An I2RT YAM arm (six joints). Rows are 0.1 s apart.
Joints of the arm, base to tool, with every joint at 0 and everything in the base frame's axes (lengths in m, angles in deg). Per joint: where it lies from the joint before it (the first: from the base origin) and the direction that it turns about. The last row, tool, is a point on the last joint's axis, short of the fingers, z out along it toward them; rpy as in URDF.
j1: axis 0 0 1 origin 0 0 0.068
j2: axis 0 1 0 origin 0.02 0.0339 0.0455
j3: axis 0 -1 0 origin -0.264 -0.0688 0
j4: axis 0 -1 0 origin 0.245 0.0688 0.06
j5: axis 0 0 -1 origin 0.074 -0.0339 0.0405
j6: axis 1 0 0 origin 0.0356 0 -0.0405
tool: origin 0 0 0 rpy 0 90 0
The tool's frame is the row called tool.
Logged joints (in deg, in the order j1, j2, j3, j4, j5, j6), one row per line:
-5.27, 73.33, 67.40, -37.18, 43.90, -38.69
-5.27, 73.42, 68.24, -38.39, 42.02, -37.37
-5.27, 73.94, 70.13, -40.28, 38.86, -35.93
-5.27, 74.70, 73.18, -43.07, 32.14, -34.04
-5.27, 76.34, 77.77, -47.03, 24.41, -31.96
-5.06, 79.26, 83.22, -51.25, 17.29, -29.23
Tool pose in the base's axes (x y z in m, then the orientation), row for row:
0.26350, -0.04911, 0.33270, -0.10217, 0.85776, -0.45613, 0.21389
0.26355, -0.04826, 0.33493, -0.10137, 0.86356, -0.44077, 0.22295
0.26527, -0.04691, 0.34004, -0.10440, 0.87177, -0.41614, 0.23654
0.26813, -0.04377, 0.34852, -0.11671, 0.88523, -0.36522, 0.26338
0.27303, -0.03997, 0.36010, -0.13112, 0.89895, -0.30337, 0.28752
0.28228, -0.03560, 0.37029, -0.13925, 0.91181, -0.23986, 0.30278
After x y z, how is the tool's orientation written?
As a quaternion, x y z w.
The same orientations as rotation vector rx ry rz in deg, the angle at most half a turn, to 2 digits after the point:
-16.24, 136.37, -72.51
-16.04, 136.63, -69.74
-16.40, 136.95, -65.37
-18.08, 137.15, -56.58
-20.07, 137.58, -46.43
-21.15, 138.49, -36.43

